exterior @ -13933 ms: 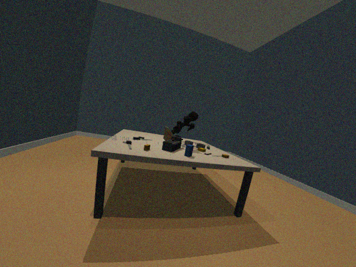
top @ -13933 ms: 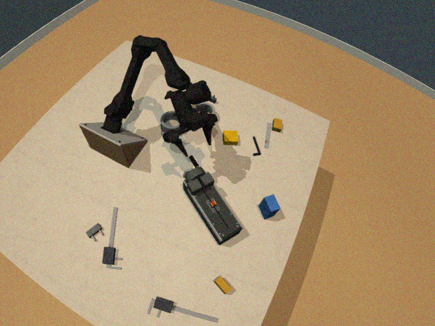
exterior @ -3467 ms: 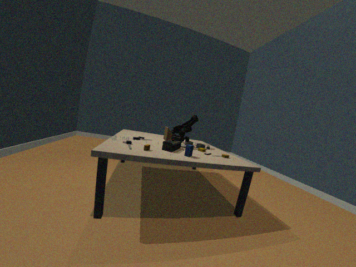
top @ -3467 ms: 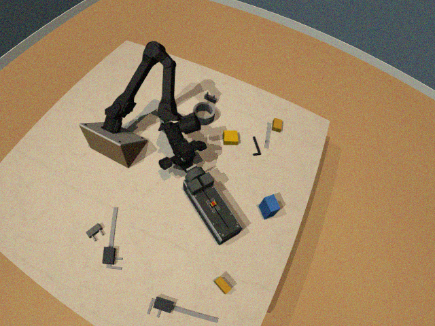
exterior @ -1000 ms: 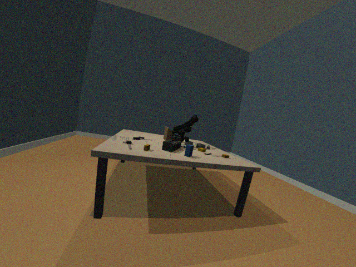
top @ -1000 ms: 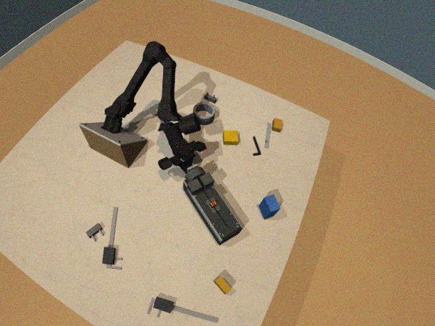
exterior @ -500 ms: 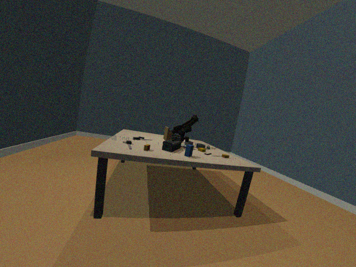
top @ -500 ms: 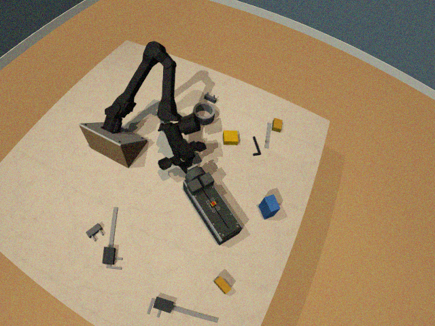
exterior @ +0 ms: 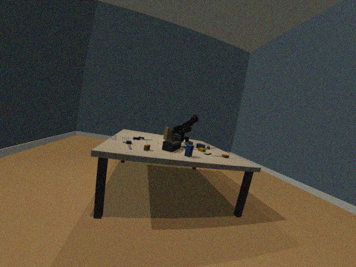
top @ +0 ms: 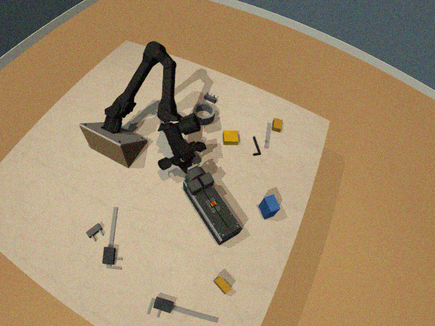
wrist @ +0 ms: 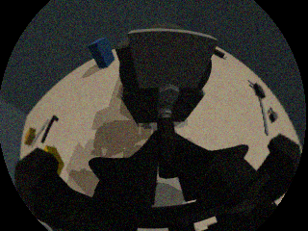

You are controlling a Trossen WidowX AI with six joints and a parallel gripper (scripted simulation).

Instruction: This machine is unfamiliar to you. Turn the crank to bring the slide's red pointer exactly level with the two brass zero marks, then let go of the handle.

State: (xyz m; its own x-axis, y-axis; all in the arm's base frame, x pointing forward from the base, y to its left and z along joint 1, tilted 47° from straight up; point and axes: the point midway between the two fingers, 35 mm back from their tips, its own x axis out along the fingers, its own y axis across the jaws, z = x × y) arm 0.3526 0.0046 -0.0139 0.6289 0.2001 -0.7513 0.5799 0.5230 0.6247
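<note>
Now: the crank handle 20 mm behind my gripper tip, 10 mm to the left of it and 30 mm above it. Also, from my gripper tip: yellow block 80 mm ahead, 250 mm to the left, 20 mm below; then red pointer 130 mm ahead, 100 mm to the right, 50 mm above; then black hex key 210 mm ahead, 240 mm to the left, 30 mm below.
</note>
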